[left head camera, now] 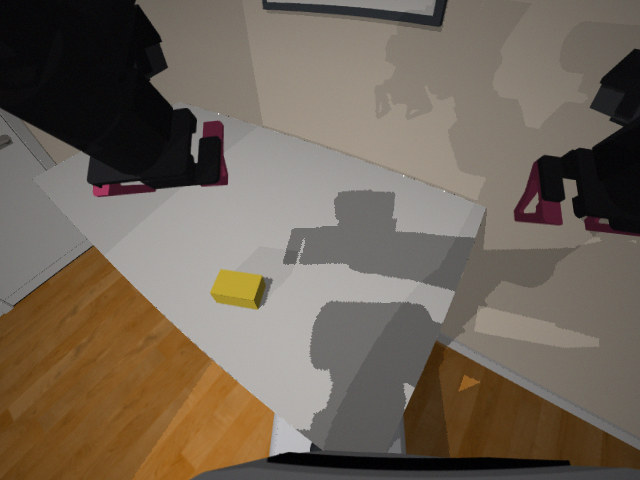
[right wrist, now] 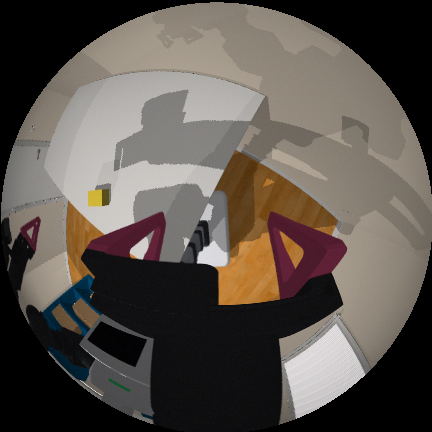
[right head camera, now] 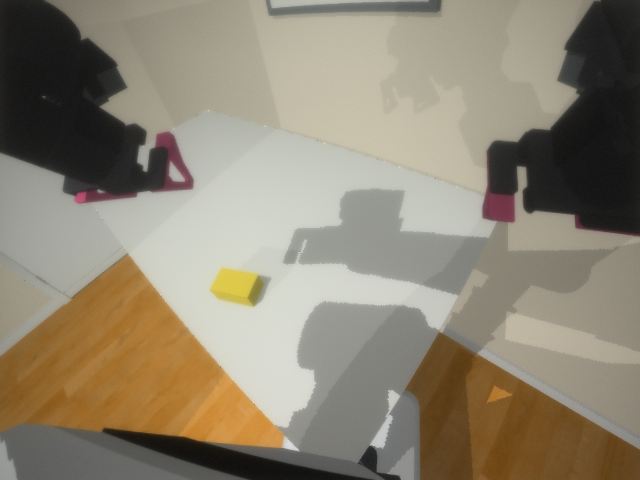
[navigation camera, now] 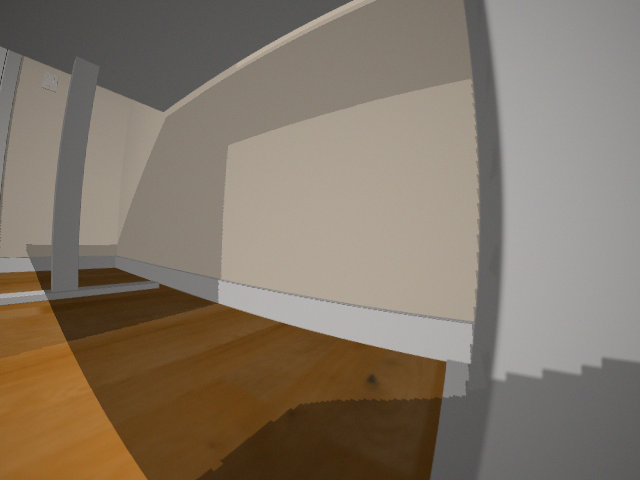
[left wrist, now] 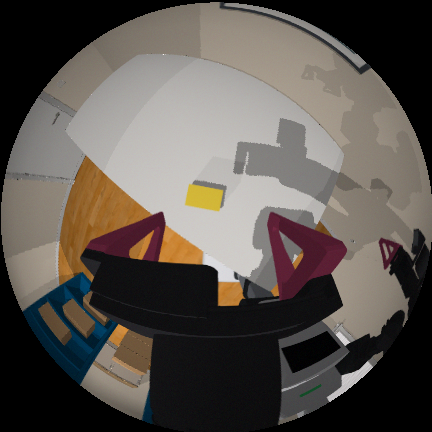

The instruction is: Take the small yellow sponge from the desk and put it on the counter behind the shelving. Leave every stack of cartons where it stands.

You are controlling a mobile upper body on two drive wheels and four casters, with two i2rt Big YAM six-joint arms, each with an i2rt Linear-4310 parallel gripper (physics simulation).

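Places are measured from the left arm's base along level axes (x ahead, y left, z up), in millimetres.
Pixels of known places: left gripper, fingertip midpoint: [left head camera: 190, 183] [right wrist: 37, 220] [right head camera: 163, 188] [left wrist: 215, 217]; right gripper, fingertip midpoint: [left head camera: 551, 220] [right wrist: 216, 217] [right head camera: 530, 217] [left wrist: 382, 240].
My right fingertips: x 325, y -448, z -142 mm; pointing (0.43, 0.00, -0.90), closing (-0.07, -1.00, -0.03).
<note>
Behind a point stands the place of what it marks.
A small yellow sponge [left head camera: 236, 286] @(x 375, y 25, z -420 mm) [right head camera: 236, 285] @(x 373, y 17, z -420 mm) [left wrist: 204, 197] @(x 381, y 24, z -420 mm) [right wrist: 95, 198] @(x 378, y 17, z -420 mm) lies flat on the white desk [left head camera: 170, 242] @(x 524, y 268, z -465 mm) [right head camera: 186, 232] @(x 563, y 283, z -465 mm) [left wrist: 150, 125] @(x 648, y 260, z -465 mm) [right wrist: 90, 130] @(x 737, y 148, z -465 mm), close to the edge facing the wooden floor. My left gripper [left head camera: 160, 187] [right head camera: 134, 192] [left wrist: 215, 217] @(x 351, y 1, z -122 mm) is open and empty, above the desk and apart from the sponge. In the left wrist view the sponge shows beyond and between its fingertips. My right gripper [left head camera: 573, 224] [right head camera: 547, 219] @(x 325, y -448, z -142 mm) [right wrist: 216, 217] @(x 325, y -448, z -142 mm) is open and empty, farther from the sponge, at the right in both head views. The counter is not identifiable.
Blue shelving [left wrist: 90, 360] [right wrist: 82, 282] @(x -831, y 1942, z -1183 mm) with brown cartons [left wrist: 55, 322] [right wrist: 65, 317] @(x -938, y 1679, z -335 mm) shows at the lower left in both wrist views. A wall [left head camera: 336, 62] @(x 1014, y -172, z -171 mm) borders the desk. A white door [left head camera: 41, 217] @(x 1108, y 1769, z -994 mm) [left wrist: 37, 145] stands at the left. A desk leg [navigation camera: 72, 180] @(x 1076, y 718, z -975 mm) shows in the navigation view.
</note>
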